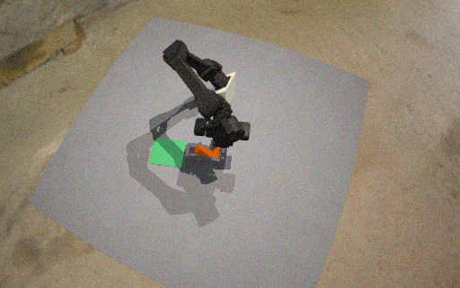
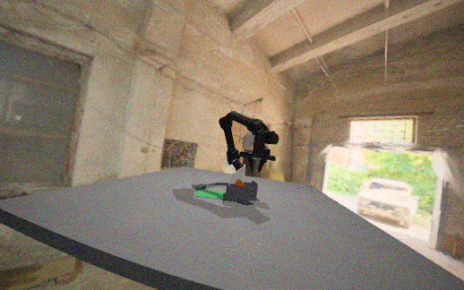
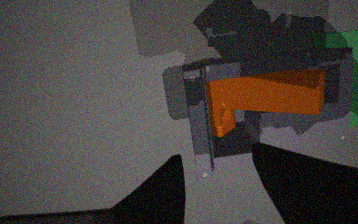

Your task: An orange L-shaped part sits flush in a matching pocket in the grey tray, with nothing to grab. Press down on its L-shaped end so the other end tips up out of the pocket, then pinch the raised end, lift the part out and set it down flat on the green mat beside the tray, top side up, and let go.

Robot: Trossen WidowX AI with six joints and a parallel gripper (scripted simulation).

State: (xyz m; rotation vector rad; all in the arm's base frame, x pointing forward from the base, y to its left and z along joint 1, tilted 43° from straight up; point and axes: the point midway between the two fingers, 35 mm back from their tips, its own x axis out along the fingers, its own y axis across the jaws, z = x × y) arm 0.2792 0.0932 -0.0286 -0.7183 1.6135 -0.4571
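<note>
Right now the orange l-shaped part is 100 mm below my gripper tip, 40 mm to the right of it and 10 mm ahead of it. Round my gripper tip: green mat (220 mm to the right, 160 mm below, 40 mm ahead).
</note>
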